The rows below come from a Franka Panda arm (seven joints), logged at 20 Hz.
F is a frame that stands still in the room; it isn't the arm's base.
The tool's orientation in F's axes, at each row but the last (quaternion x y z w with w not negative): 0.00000 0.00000 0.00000 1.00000; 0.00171 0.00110 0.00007 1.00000; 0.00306 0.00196 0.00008 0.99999; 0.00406 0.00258 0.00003 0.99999; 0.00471 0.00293 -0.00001 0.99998; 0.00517 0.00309 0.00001 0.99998; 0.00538 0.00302 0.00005 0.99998; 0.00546 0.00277 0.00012 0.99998; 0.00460 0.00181 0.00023 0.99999; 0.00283 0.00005 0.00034 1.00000; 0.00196 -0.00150 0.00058 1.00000; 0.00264 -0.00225 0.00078 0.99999; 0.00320 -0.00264 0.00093 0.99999
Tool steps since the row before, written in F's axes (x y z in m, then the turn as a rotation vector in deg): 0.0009 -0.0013 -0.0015 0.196 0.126 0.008; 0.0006 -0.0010 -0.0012 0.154 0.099 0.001; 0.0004 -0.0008 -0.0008 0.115 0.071 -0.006; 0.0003 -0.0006 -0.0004 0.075 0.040 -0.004; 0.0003 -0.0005 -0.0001 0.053 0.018 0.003; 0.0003 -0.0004 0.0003 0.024 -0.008 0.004; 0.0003 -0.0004 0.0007 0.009 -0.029 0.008; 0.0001 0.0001 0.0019 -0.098 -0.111 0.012; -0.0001 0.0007 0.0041 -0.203 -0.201 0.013; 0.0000 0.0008 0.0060 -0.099 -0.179 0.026; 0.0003 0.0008 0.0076 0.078 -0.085 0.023; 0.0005 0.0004 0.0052 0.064 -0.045 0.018; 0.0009 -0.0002 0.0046 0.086 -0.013 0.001
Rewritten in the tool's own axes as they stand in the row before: 0.0009 -0.0013 -0.0015 0.196 0.126 0.008; 0.0006 -0.0010 -0.0012 0.154 0.099 0.001; 0.0004 -0.0008 -0.0008 0.115 0.071 -0.006; 0.0003 -0.0006 -0.0004 0.075 0.040 -0.004; 0.0003 -0.0005 -0.0001 0.053 0.018 0.003; 0.0003 -0.0004 0.0003 0.024 -0.008 0.004; 0.0003 -0.0004 0.0007 0.009 -0.029 0.008; 0.0001 0.0001 0.0019 -0.098 -0.111 0.013; -0.0001 0.0007 0.0041 -0.203 -0.201 0.014; 0.0000 0.0008 0.0060 -0.099 -0.179 0.027; 0.0003 0.0008 0.0076 0.078 -0.085 0.023; 0.0005 0.0004 0.0052 0.064 -0.045 0.018; 0.0009 -0.0002 0.0046 0.086 -0.013 0.001
